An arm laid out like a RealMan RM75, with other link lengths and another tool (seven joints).
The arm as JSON. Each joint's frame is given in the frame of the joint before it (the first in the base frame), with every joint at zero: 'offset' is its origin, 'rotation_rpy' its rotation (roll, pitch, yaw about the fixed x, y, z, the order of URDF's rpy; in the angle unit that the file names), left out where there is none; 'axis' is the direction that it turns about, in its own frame. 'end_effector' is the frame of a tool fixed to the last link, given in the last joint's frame.
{
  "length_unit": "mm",
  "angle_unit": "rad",
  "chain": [
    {
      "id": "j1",
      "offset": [
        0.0,
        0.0,
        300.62
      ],
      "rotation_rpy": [
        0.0,
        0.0,
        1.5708
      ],
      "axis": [
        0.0,
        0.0,
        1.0
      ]
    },
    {
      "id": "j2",
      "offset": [
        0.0,
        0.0,
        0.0
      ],
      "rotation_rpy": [
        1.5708,
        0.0,
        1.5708
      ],
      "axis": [
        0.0,
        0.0,
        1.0
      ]
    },
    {
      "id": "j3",
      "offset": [
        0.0,
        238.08,
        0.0
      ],
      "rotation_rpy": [
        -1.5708,
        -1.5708,
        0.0
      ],
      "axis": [
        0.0,
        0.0,
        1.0
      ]
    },
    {
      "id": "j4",
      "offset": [
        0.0,
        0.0,
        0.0
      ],
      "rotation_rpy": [
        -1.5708,
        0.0,
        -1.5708
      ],
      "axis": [
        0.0,
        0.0,
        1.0
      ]
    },
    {
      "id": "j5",
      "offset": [
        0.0,
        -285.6,
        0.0
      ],
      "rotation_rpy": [
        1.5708,
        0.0,
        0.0
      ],
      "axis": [
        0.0,
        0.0,
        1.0
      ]
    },
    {
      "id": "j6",
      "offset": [
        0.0,
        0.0,
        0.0
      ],
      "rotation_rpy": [
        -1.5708,
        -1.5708,
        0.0
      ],
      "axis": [
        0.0,
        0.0,
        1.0
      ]
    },
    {
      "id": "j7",
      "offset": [
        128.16,
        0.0,
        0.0
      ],
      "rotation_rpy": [
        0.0,
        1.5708,
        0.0
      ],
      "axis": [
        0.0,
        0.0,
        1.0
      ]
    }
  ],
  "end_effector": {
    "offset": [
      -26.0,
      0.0,
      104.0
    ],
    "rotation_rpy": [
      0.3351,
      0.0,
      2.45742
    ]
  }
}
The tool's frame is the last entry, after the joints.
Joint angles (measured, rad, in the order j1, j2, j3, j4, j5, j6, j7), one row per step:
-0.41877, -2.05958, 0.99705, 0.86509, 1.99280, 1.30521, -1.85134
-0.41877, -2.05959, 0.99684, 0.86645, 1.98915, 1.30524, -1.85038
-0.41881, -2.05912, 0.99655, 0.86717, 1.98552, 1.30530, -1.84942
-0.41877, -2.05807, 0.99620, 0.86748, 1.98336, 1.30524, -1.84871
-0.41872, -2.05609, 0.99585, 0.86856, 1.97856, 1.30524, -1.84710
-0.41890, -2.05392, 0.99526, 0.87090, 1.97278, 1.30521, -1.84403
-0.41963, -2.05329, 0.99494, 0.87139, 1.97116, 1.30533, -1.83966
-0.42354, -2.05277, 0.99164, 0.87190, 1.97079, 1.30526, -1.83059
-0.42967, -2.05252, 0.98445, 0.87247, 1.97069, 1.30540, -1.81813
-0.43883, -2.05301, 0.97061, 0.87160, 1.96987, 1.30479, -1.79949
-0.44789, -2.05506, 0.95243, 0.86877, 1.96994, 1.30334, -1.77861
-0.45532, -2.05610, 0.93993, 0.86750, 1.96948, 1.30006, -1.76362
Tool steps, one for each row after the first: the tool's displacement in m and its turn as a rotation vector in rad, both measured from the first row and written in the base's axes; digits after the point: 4 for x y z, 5 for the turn. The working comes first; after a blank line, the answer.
Tool pose at each row, in the base's axes (x y z in m, rotation vector in rad; the steps are taken from these numbers as rounded here):
-0.2703, 0.4202, -0.0086, -2.36331, 0.12111, -0.15485
-0.2693, 0.4208, -0.0080, -2.36034, 0.12240, -0.15853
-0.2686, 0.4213, -0.0073, -2.35755, 0.12325, -0.16175
-0.2685, 0.4218, -0.0066, -2.35549, 0.12395, -0.16273
-0.2680, 0.4226, -0.0050, -2.35123, 0.12616, -0.16533
-0.2671, 0.4239, -0.0030, -2.34529, 0.13145, -0.16862
-0.2666, 0.4243, -0.0025, -2.34325, 0.13792, -0.16969
-0.2654, 0.4258, -0.0014, -2.33858, 0.15240, -0.17095
-0.2636, 0.4282, 0.0005, -2.33043, 0.17111, -0.17356
-0.2611, 0.4320, 0.0034, -2.31571, 0.19421, -0.17885
-0.2594, 0.4357, 0.0062, -2.29839, 0.21410, -0.18447
-0.2578, 0.4392, 0.0087, -2.28366, 0.23006, -0.18706

0.0010, 0.0006, 0.0006, 0.00266, -0.00252, -0.00200
0.0017, 0.0011, 0.0013, 0.00518, -0.00482, -0.00355
0.0018, 0.0016, 0.0020, 0.00715, -0.00549, -0.00433
0.0023, 0.0024, 0.0036, 0.01119, -0.00707, -0.00668
0.0032, 0.0037, 0.0056, 0.01686, -0.00838, -0.01146
0.0037, 0.0041, 0.0061, 0.01884, -0.00740, -0.01647
0.0049, 0.0056, 0.0072, 0.02343, -0.00440, -0.02737
0.0067, 0.0080, 0.0091, 0.03129, -0.00140, -0.04177
0.0092, 0.0118, 0.0120, 0.04529, 0.00044, -0.06026
0.0109, 0.0155, 0.0148, 0.06172, 0.00088, -0.07664
0.0125, 0.0190, 0.0173, 0.07581, 0.00258, -0.08931

